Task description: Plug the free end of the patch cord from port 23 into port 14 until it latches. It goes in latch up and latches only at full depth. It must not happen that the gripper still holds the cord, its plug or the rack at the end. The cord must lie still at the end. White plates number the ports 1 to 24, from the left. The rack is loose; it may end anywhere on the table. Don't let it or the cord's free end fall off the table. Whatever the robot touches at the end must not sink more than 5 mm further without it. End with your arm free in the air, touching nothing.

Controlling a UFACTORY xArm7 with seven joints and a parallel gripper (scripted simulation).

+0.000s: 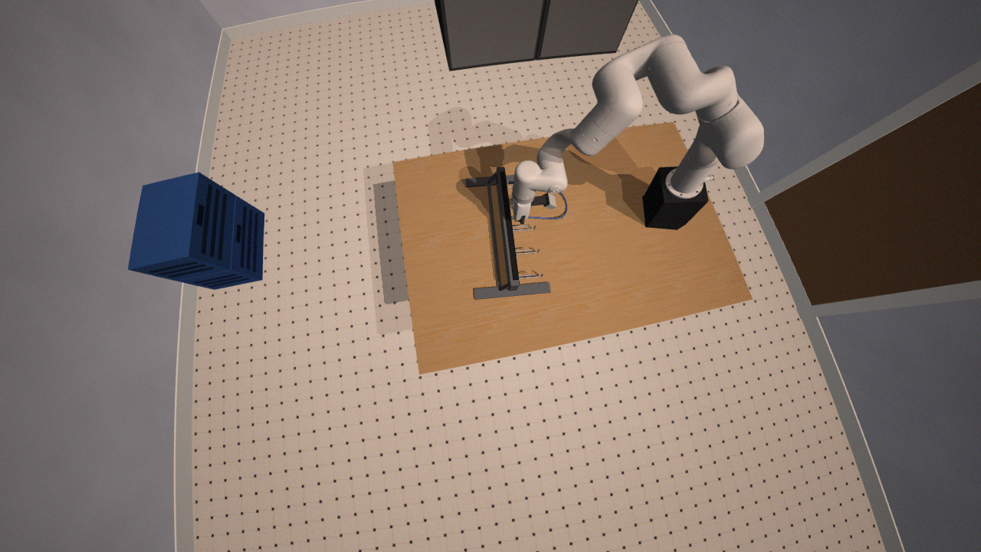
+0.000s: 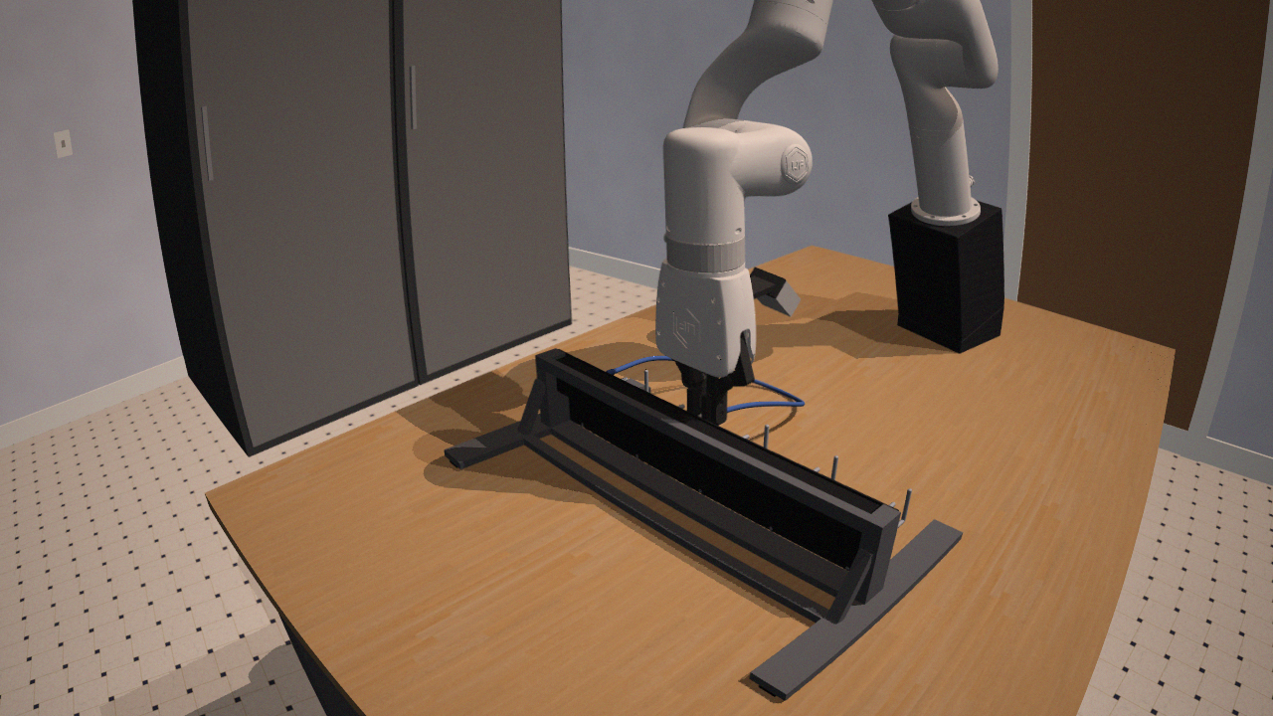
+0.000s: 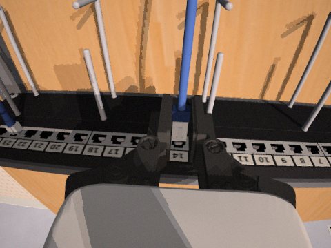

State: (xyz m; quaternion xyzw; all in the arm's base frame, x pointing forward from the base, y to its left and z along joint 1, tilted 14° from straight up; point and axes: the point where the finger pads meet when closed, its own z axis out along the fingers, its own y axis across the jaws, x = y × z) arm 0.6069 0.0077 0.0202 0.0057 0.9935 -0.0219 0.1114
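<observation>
Now: the plug 20 mm ahead of my hand and 10 mm below it.
</observation>
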